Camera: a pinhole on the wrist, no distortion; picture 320 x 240 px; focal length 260.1 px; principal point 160.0 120.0 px. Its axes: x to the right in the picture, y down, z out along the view. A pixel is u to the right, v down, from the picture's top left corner.
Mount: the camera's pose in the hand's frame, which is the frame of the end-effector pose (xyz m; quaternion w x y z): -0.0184 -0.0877 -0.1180 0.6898 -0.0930 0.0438 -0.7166
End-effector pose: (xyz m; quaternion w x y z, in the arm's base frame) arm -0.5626 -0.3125 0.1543 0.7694 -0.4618 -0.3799 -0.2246
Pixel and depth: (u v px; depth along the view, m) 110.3 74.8 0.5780
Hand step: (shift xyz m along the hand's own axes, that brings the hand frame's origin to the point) -0.0015 0.0647 0.4589
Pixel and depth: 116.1 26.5 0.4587
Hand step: -0.0888 0.0269 0.3569
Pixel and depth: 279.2 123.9 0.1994
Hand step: 0.0203 -0.1659 0.0833
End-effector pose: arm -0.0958 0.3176 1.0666 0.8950 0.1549 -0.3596 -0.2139
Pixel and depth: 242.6 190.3 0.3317
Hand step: 0.1305 -0.1750 0.1972
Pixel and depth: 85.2 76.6 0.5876
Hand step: 0.0045 0.1236 0.4636
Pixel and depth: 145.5 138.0 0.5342
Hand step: 0.1223 -0.0246 0.3957
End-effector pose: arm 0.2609 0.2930 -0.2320 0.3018 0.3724 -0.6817 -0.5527
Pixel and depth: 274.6 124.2 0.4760
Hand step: 0.0749 -0.2659 0.3618
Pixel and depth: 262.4 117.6 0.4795
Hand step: 0.0643 -0.2443 0.3660
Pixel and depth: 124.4 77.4 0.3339
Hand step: -0.0059 -0.0178 0.2160
